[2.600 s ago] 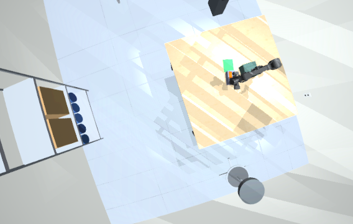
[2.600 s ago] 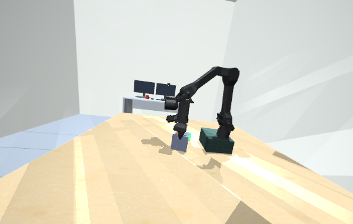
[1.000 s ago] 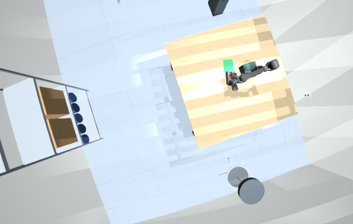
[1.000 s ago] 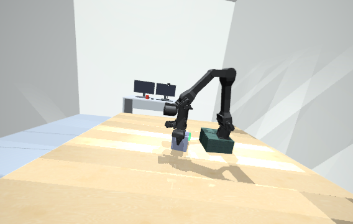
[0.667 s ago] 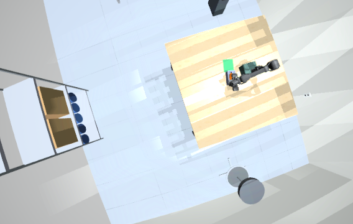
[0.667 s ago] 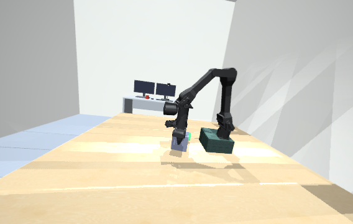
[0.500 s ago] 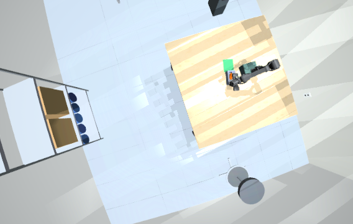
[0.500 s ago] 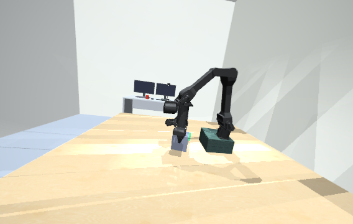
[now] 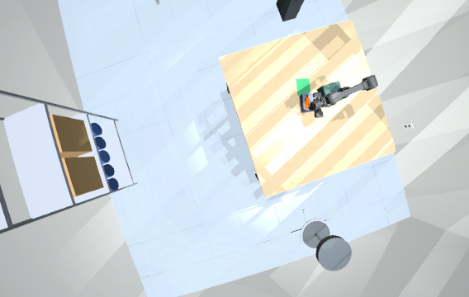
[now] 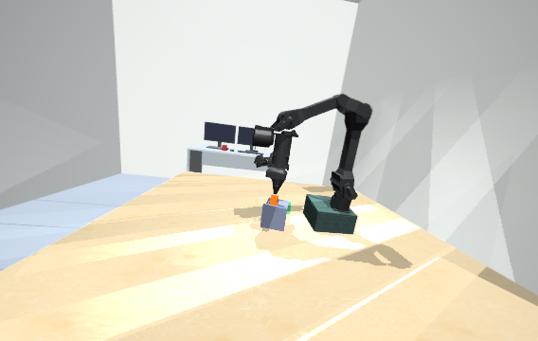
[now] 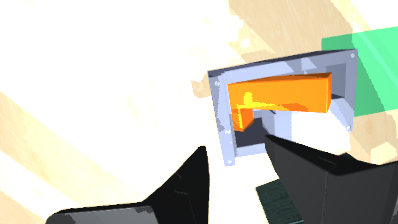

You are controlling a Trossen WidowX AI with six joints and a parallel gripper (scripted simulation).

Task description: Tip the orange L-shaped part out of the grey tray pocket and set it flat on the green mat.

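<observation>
My gripper tip is now 100 mm above the orange L-shaped part, 40 mm to the left of it and 10 mm past it. Also, from my gripper tip: green mat 220 mm to the right, 150 mm below, 20 mm behind.
</observation>
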